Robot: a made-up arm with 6 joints.
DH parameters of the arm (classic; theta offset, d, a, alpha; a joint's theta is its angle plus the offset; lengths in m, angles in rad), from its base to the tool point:
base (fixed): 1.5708 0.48 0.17 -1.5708
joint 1: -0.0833 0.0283 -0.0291 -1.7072
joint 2: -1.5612 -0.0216 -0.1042 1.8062
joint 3: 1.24 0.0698 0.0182 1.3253
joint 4: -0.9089 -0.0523 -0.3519 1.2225
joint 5: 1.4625 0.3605 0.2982 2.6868
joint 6: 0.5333 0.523 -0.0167 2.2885
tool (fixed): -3.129 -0.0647 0 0
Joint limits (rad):
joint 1: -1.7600..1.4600
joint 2: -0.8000..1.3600
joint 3: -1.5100..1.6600
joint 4: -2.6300..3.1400
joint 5: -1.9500..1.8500
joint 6: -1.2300..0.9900
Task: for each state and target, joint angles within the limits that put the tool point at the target. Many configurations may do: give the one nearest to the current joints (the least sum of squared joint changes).
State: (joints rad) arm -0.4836 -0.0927 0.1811 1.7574 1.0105 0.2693
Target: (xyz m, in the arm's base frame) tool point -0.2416 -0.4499 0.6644
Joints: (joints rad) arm -0.8627 0.0955 0.5083 0.9000 1.6386 0.0216
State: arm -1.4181 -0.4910 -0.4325 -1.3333 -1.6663 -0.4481
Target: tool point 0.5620 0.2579 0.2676
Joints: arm -1.4173 -0.1038 0.0212 -1.0834 -1.9500 -0.5353
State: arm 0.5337 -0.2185 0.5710 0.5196 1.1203 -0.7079
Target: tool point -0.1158 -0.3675 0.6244
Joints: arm 0.0771 -0.0932 0.7458 0.3215 0.8104 -0.7043
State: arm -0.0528 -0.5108 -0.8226 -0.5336 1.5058 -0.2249
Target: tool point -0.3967 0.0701 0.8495
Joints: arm 0.5881 0.0225 -1.2753 -1.2212 0.9781 -0.2462
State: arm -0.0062 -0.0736 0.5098 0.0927 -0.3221 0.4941
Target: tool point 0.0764 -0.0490 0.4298
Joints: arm 0.2749 -0.0453 0.0839 -0.1734 -0.3607 0.3035
